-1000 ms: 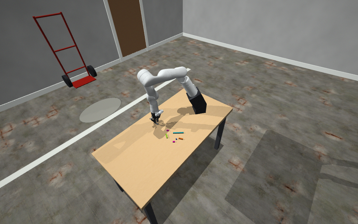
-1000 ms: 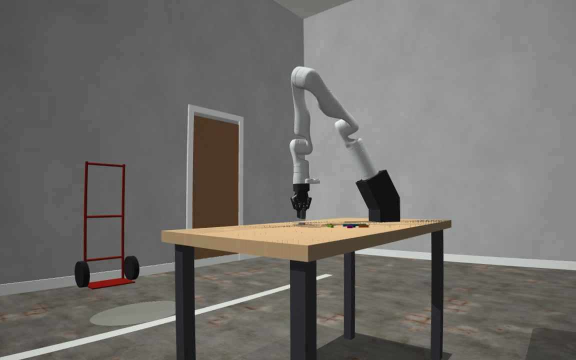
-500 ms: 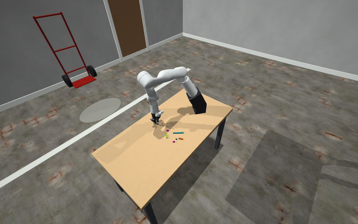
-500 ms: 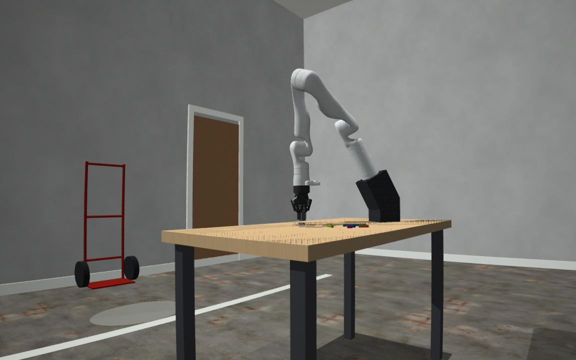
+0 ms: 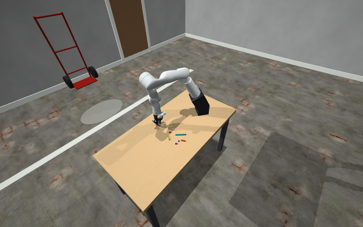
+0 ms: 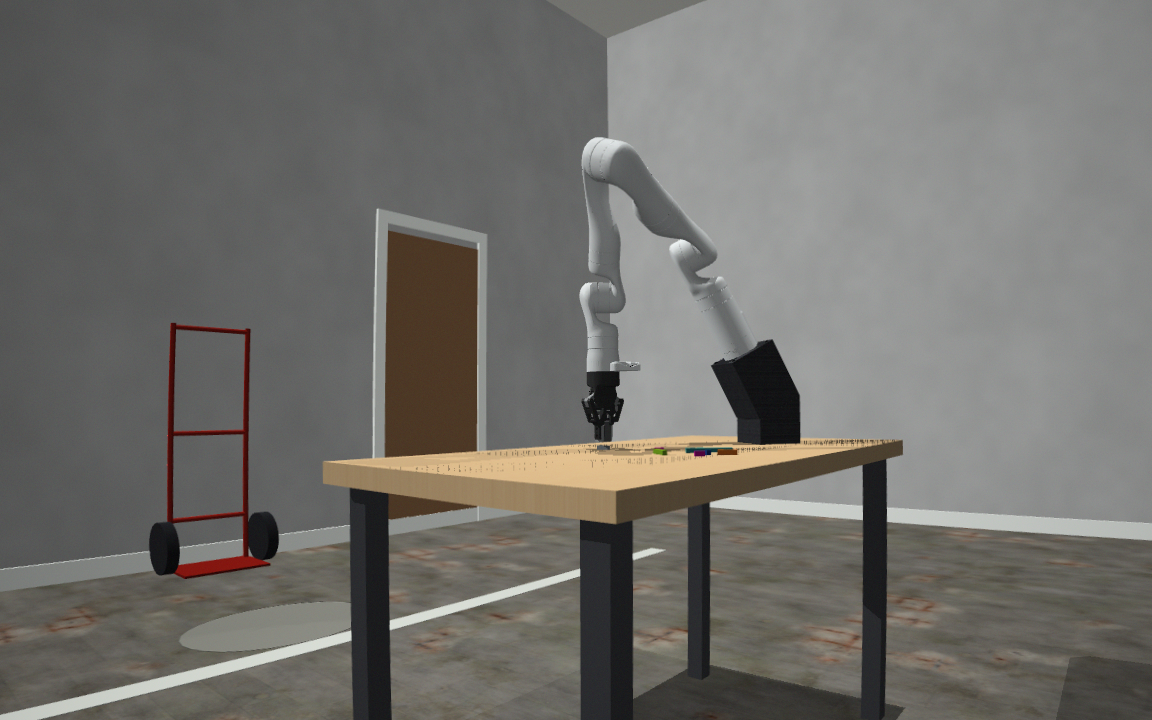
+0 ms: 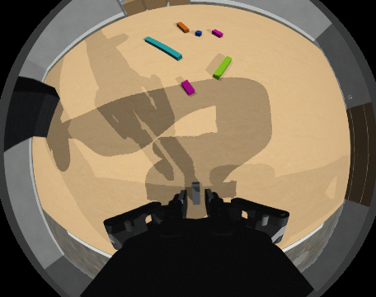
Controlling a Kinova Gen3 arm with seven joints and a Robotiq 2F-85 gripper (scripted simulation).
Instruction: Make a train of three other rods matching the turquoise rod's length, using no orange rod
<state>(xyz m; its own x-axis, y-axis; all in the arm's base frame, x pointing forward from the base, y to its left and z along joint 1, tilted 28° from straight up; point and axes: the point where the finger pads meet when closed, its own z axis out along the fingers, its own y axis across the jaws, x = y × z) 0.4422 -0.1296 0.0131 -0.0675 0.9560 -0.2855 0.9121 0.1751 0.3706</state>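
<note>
My hand is 30 mm above the grey rod. Also, from my hand: turquoise rod 240 mm to the left, 60 mm behind, 30 mm below; lime rod 190 mm to the left, 40 mm ahead, 30 mm below; blue rod 280 mm to the left, 30 mm below.
</note>
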